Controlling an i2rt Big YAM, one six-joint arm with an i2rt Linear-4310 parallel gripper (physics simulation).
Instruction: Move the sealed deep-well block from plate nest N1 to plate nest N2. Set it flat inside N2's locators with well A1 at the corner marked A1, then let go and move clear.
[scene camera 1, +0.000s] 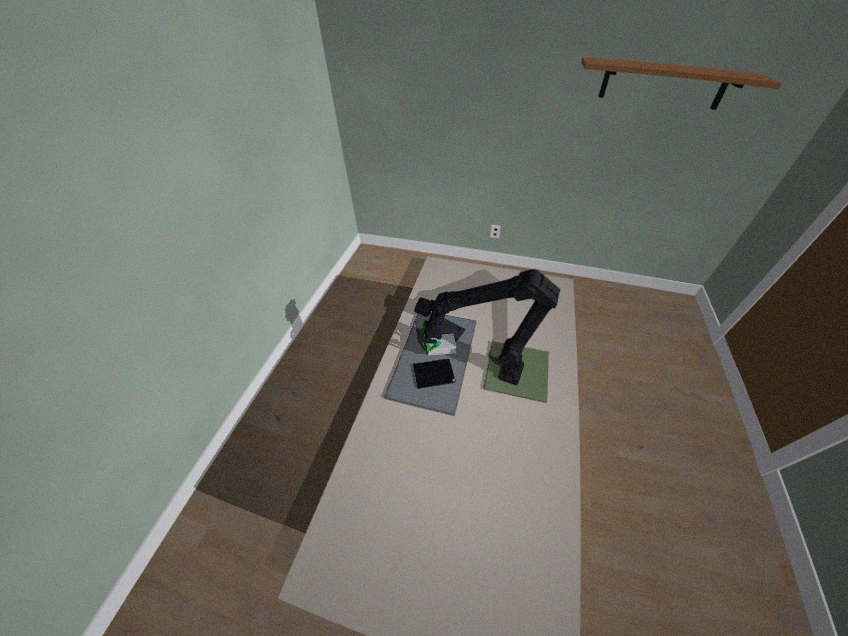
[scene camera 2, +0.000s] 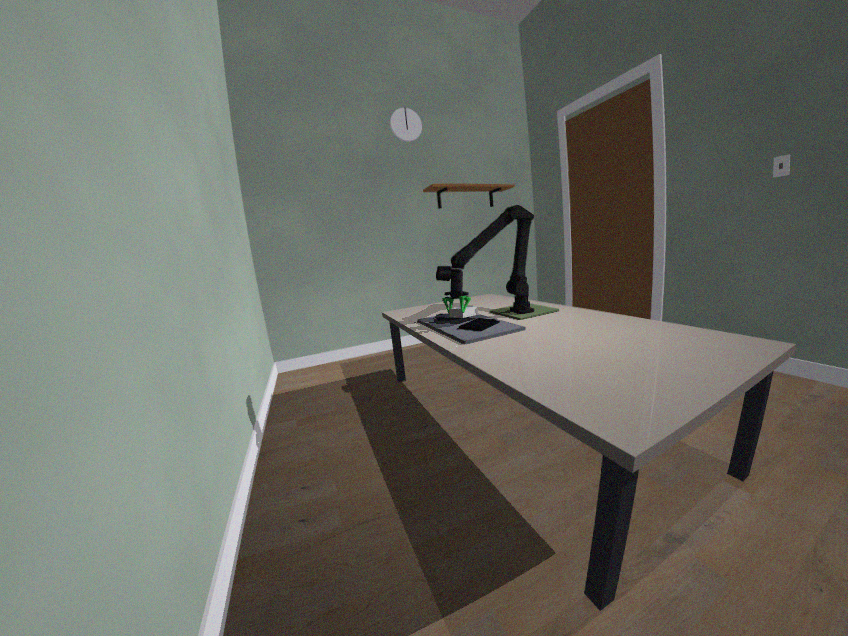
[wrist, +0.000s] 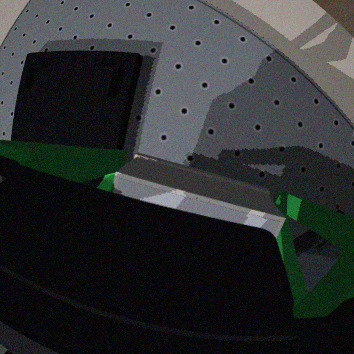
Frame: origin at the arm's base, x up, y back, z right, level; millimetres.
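Seen in the pictures: gripper, fingertip midpoint: (scene camera 1: 427, 344) (scene camera 2: 455, 312) (wrist: 202, 181); arm's base at its link origin: (scene camera 1: 511, 371) (scene camera 2: 521, 311).
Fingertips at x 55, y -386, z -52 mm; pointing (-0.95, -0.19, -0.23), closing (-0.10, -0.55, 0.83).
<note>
Offsets run from my fingertips to a thing's top centre. Level surfaces: height alone.
My gripper (wrist: 202, 181) (scene camera 1: 430, 343) (scene camera 2: 454, 300) has green fingers and is shut on the sealed deep-well block {dx +20, dy +53, dz +34 mm} (wrist: 211, 207) (scene camera 1: 446, 343), a pale grey box gripped across its width. It holds the block low over the grey perforated board {dx -53, dy +41, dz -6 mm} (wrist: 182, 70) (scene camera 1: 424, 395) (scene camera 2: 505, 331). A black plate nest {dx -36, dy +77, dz -98 mm} (wrist: 74, 98) (scene camera 1: 433, 374) (scene camera 2: 477, 323) lies empty on the board; in the scene camera 1 view it is just in front of the block. The wrist body hides the near part of the block. I cannot read the corner marks.
The board lies on a beige table {dx -67 mm} (scene camera 2: 616, 382) (scene camera 1: 444, 492) near its far end. The arm's base stands on a green mat (scene camera 1: 533, 382) (scene camera 2: 540, 311) to the right of the board. A wooden shelf (scene camera 1: 678, 71) hangs on the back wall.
</note>
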